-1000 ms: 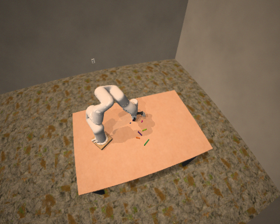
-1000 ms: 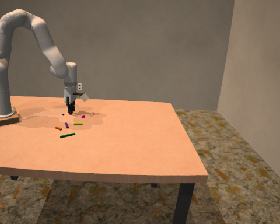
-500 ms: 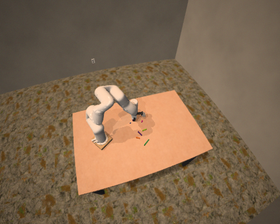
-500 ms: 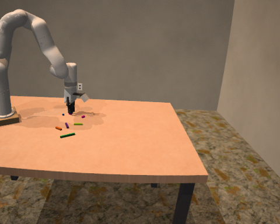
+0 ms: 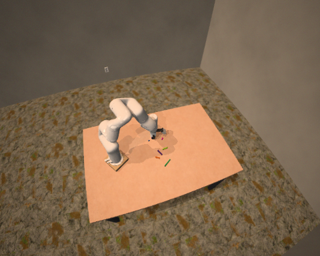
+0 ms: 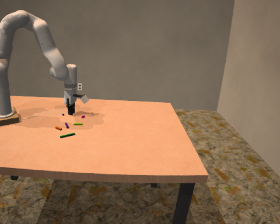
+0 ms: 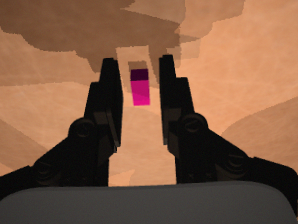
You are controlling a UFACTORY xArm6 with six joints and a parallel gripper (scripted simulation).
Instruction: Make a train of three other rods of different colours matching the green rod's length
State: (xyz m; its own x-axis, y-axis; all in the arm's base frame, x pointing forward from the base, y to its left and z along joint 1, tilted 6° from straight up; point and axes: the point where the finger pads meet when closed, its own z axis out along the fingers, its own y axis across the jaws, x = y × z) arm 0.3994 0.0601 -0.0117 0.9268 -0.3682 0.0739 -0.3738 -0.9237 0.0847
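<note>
The blue rod is 5 cm behind my hand, 2 cm below it and 1 cm to the right of it. Round my hand: orange rod 21 cm to the right, 7 cm behind, 2 cm below; lime rod 16 cm to the right, 4 cm ahead, 2 cm below; purple rod 17 cm to the right, 3 cm behind, 2 cm below.
</note>
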